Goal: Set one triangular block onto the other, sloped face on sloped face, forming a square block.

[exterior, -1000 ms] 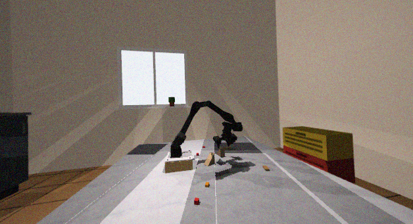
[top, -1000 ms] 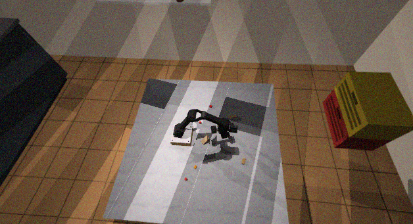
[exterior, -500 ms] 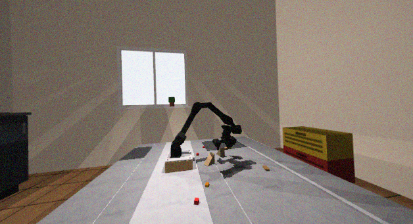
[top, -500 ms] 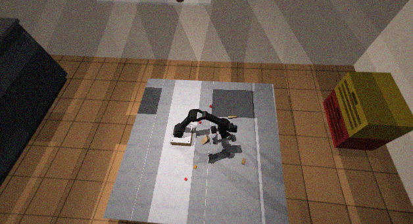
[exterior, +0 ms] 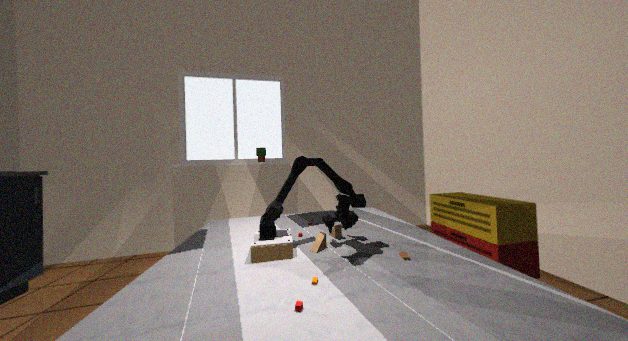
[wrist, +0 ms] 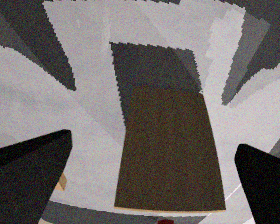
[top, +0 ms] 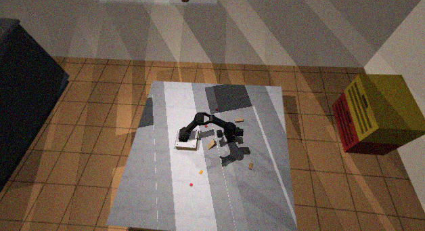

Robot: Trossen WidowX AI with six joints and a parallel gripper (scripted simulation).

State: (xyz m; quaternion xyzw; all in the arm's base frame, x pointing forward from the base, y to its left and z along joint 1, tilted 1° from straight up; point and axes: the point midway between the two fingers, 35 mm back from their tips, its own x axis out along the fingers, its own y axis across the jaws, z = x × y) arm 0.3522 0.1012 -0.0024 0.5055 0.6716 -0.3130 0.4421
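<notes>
The triangular block lies 1 cm below my gripper tip. Also, from my gripper tip: orange cube (35 cm to the right, 17 cm behind, 2 cm below).
</notes>
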